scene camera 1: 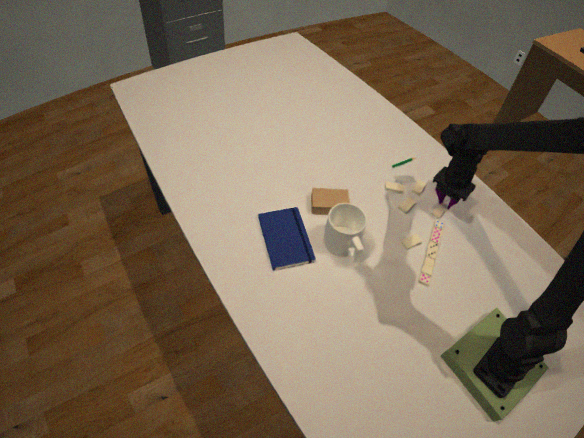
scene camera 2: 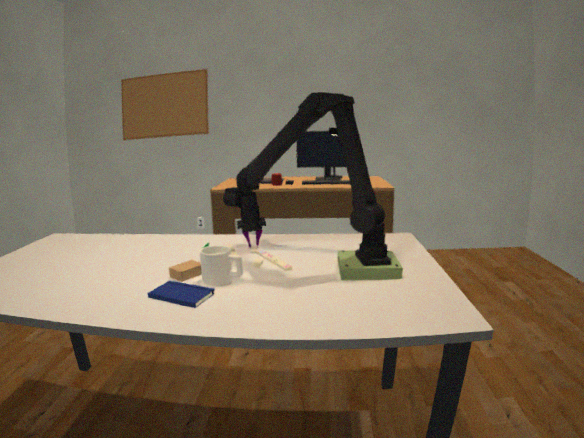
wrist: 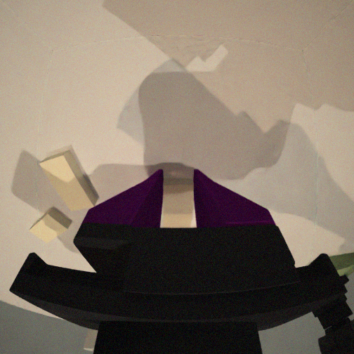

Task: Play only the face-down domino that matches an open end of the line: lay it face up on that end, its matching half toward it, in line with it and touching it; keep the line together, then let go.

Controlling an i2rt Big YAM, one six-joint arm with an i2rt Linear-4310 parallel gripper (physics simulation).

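Frame: origin at the arm's base, x up, y left, z back, level; centimetres.
Where they show: gripper, fingertip midpoint: (scene camera 1: 444,205) (scene camera 2: 254,247); arm's base at its link origin: (scene camera 1: 500,366) (scene camera 2: 372,259).
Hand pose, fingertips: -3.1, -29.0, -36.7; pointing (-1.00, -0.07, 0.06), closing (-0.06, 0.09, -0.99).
Things, the pixels of their top centre, and the offset from my fingertips, as dx, dy, dz.
- face-down domino at its top centre: (scene camera 1: 440,209) +0.6, +3.0, +0.2
- white mug at its top centre: (scene camera 1: 350,223) (scene camera 2: 220,250) +9.3, +32.6, -8.5
- brown block at its top centre: (scene camera 1: 330,197) (scene camera 2: 186,265) +2.8, +26.4, -20.4
- blue notebook at its top centre: (scene camera 1: 286,235) (scene camera 2: 180,291) +1.0, +42.2, -19.3
- green pencil at its top centre: (scene camera 1: 405,160) +0.4, -4.0, -18.5
My gripper (scene camera 1: 445,204) (scene camera 2: 254,247) (wrist: 178,175) is shut on a face-down domino (scene camera 1: 438,212) (wrist: 178,202), low at the table. This domino's plain back shows between the purple fingertips in the wrist view. It is near the blue-pipped end of the line of face-up dominoes (scene camera 1: 432,248) (scene camera 2: 272,259); whether they touch is unclear. The line's other end has pink pips. The line is hidden behind the gripper in the wrist view. Other face-down dominoes (scene camera 1: 394,187) (scene camera 1: 419,187) (scene camera 1: 407,205) (scene camera 1: 412,241) lie beside it and beyond; two (wrist: 68,180) (wrist: 50,225) show left in the wrist view.
A white mug (scene camera 1: 345,230) (scene camera 2: 217,266) stands left of the line in scene camera 1, near a brown block (scene camera 1: 330,201) (scene camera 2: 185,270) and a blue notebook (scene camera 1: 286,238) (scene camera 2: 181,293). A green pencil (scene camera 1: 402,163) lies beyond the dominoes. The arm's green base (scene camera 1: 465,352) (scene camera 2: 370,271) is on the table.
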